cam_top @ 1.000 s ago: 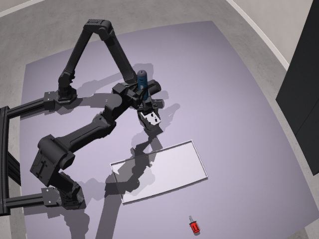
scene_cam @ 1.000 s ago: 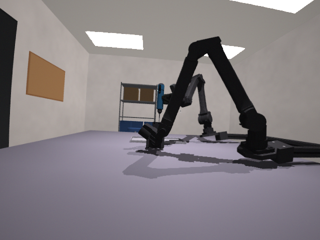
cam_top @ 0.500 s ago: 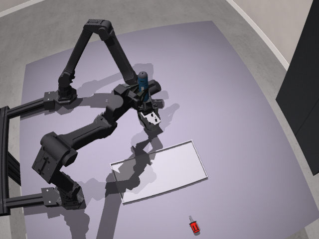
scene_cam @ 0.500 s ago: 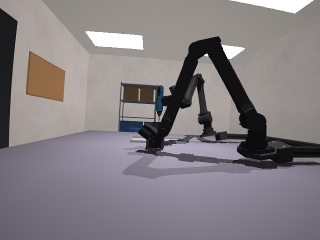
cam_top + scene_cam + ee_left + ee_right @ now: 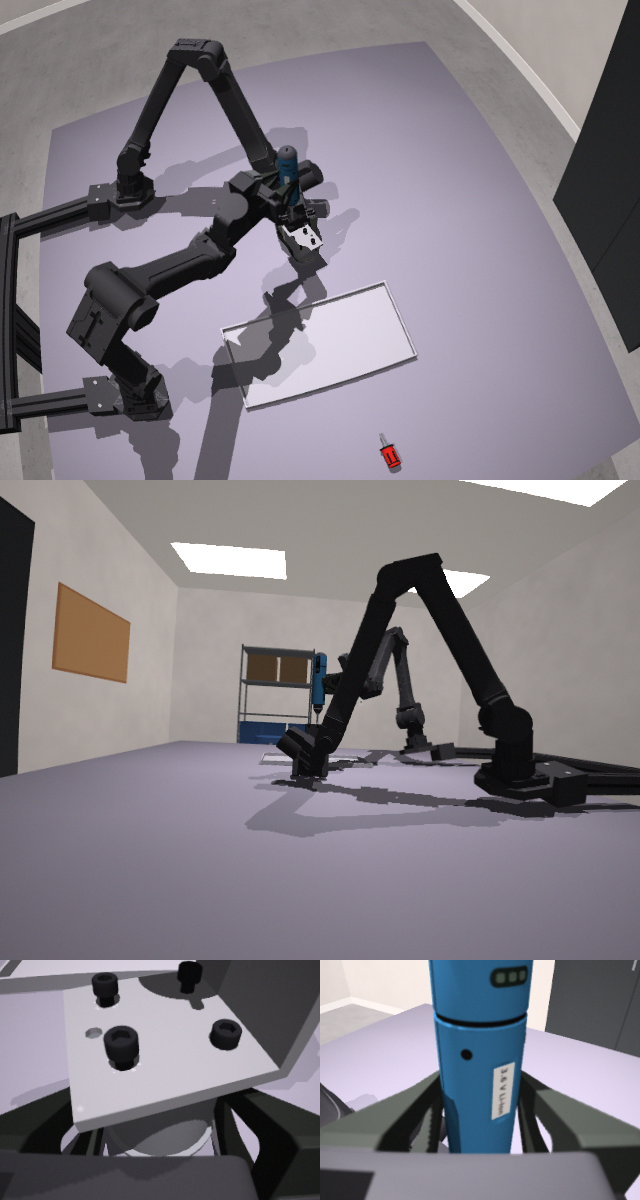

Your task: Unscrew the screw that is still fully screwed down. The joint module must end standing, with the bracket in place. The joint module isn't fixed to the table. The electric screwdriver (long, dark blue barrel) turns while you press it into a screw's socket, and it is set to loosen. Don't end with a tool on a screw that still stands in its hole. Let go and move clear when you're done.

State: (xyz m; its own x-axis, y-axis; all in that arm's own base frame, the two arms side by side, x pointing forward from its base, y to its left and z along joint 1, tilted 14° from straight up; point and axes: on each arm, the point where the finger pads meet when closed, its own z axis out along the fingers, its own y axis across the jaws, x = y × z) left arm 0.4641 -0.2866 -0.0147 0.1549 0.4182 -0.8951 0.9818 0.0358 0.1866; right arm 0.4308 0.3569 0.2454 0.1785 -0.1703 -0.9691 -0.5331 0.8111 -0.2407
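My left gripper is now 1 cm below the joint module body. From my left hand the other things lie so: white tray (26 cm to the right, 2 cm below, 2 cm behind); then white bracket (5 cm above); then red hand screwdriver (57 cm to the right, 8 cm ahead, 1 cm below).
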